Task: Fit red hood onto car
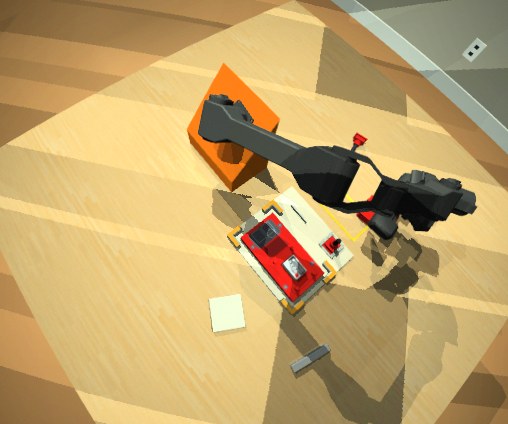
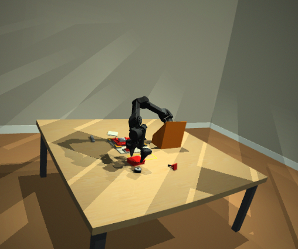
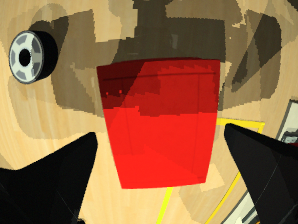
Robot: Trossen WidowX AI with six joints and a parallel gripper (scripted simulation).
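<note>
Right now the red hood is 10 mm below my gripper tip. From my gripper tip the other things lie so: grey bar: 170 mm ahead, 370 mm to the right, 10 mm below; grey engine block: 20 mm behind, 280 mm to the right; black wheel: 40 mm ahead, 110 mm to the left, 10 mm below.
</note>
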